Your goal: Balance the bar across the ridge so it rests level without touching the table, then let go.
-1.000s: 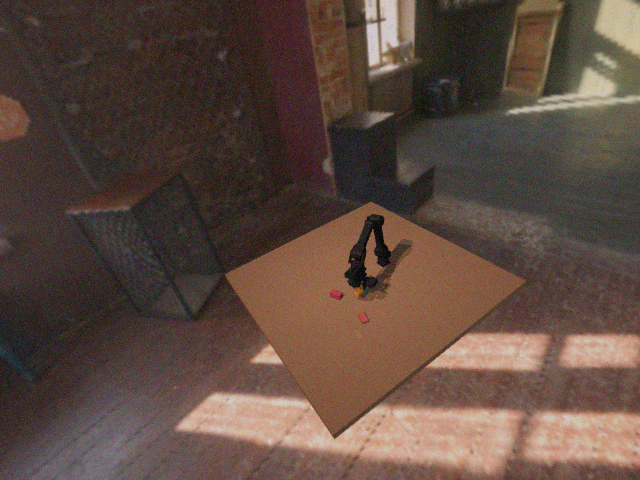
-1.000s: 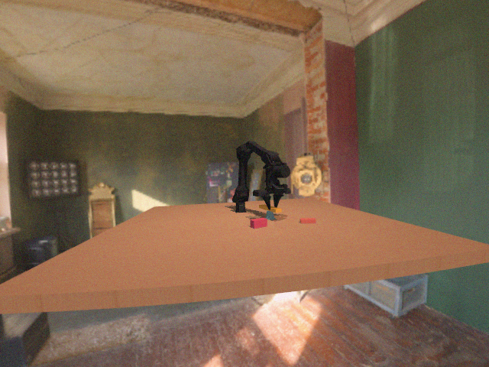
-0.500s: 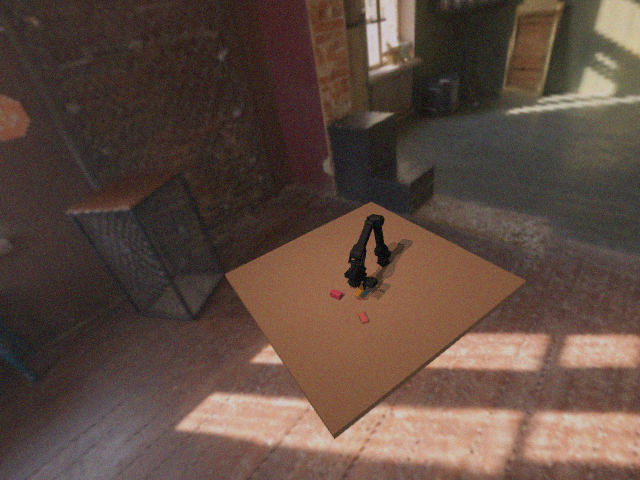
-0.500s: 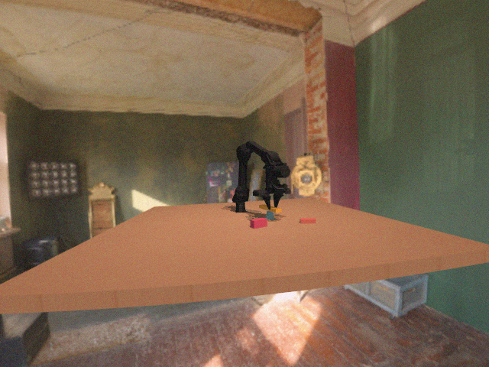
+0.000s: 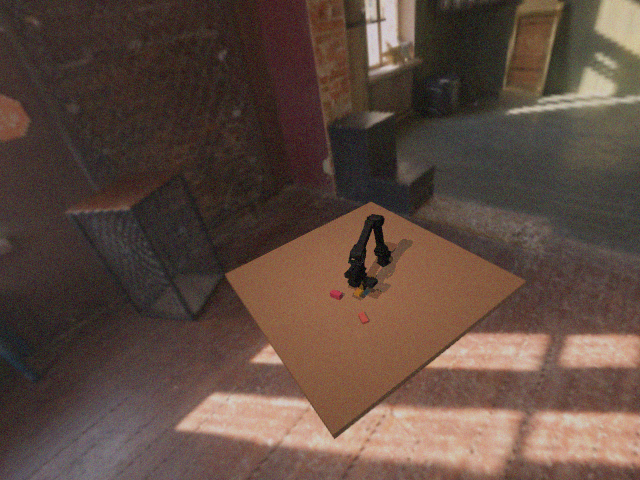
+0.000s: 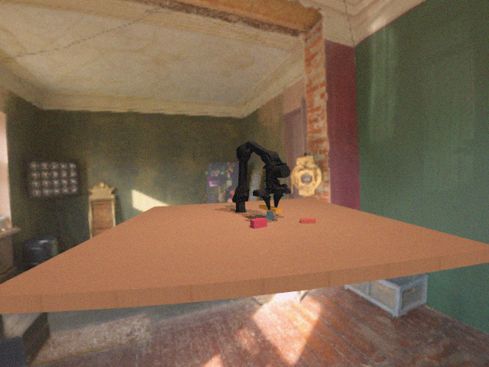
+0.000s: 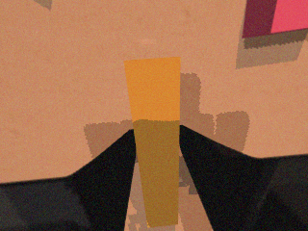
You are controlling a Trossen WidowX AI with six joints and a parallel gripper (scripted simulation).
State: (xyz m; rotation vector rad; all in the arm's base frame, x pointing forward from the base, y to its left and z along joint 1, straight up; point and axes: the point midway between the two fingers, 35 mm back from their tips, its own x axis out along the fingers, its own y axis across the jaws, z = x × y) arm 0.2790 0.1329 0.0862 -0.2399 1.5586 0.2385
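My gripper tip is 30 mm past the bar and 10 mm to the left of it. The rest, counted from my gripper tip: pink-red block (120 mm ahead, 90 mm to the right, 40 mm below).
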